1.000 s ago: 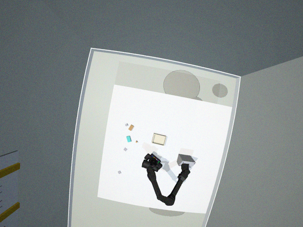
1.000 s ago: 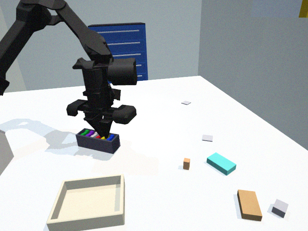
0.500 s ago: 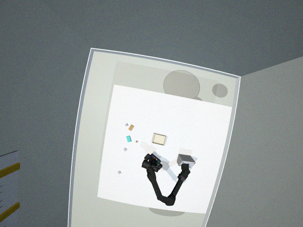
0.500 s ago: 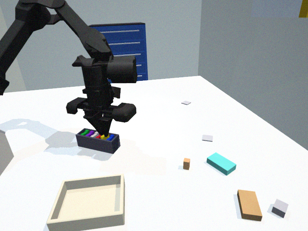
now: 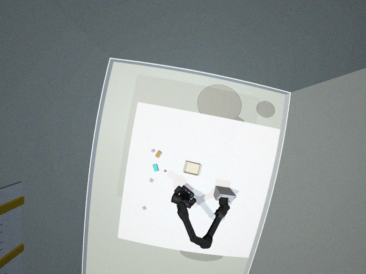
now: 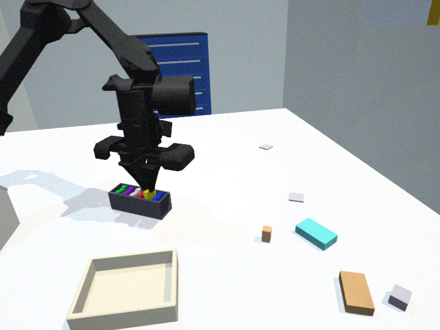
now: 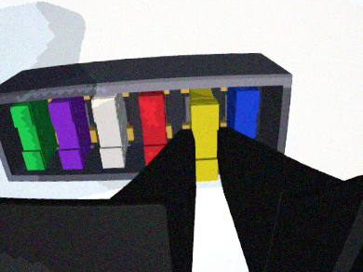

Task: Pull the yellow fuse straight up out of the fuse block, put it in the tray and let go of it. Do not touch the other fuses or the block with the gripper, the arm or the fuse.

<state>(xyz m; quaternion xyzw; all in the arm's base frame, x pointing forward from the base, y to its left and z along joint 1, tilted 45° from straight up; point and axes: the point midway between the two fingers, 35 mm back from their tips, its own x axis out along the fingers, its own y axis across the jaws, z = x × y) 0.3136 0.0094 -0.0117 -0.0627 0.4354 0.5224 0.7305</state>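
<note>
The blue fuse lies 20 mm below my gripper tip, 10 mm to the right of it and 10 mm ahead of it. The rest, counted from my gripper tip: red fuse (20 mm below, 10 mm to the left, 10 mm behind); then yellow fuse (10 mm below); then cream tray (200 mm to the right, 40 mm below, 40 mm behind).
</note>
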